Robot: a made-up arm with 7 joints.
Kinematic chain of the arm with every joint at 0, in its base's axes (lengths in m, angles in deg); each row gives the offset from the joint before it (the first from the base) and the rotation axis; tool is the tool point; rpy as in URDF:
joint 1: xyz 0 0 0.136 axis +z
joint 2: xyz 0 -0.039 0.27 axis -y
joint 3: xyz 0 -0.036 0.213 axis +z
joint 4: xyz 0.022 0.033 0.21 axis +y
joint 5: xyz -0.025 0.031 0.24 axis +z
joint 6: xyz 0 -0.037 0.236 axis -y
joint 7: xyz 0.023 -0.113 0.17 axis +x
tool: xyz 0 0 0 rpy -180 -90 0
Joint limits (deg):
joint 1: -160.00..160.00
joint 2: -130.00..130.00
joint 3: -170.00..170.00
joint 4: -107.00..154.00
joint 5: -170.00..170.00
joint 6: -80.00..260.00
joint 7: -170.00..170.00
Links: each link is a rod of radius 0.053 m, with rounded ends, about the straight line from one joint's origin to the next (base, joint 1, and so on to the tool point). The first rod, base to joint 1, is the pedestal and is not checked.
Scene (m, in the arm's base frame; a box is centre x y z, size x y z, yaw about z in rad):
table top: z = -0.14
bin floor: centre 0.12 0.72 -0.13 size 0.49 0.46 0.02 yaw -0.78
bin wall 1: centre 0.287 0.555 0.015 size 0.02 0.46 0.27 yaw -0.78
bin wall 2: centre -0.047 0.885 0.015 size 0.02 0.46 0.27 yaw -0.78
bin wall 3: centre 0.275 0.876 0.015 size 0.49 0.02 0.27 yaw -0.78
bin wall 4: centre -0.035 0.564 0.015 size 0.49 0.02 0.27 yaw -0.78
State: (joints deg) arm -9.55 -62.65 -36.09 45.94 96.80 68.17 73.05
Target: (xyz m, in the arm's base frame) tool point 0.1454 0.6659 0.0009
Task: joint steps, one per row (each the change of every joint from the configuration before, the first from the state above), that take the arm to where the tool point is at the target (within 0.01 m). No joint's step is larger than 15 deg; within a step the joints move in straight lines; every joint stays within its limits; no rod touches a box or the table.
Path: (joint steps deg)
1: 12.94 3.95 13.95 5.80 4.60 0.83 0.00
2: 12.95 3.95 13.95 5.80 4.59 0.83 0.00
3: 12.94 3.95 13.96 5.80 4.60 0.82 0.00
4: 12.94 3.95 13.95 5.79 4.60 0.83 0.00
5: 12.95 3.95 13.95 5.80 4.59 0.83 0.00
6: 2.30 -10.47 -3.53 -3.46 -0.86 -4.80 0.00
7: 2.30 -10.47 -3.54 -3.46 -0.86 -4.79 0.00
8: 2.31 -10.47 -3.53 -3.46 -0.87 -4.80 0.00

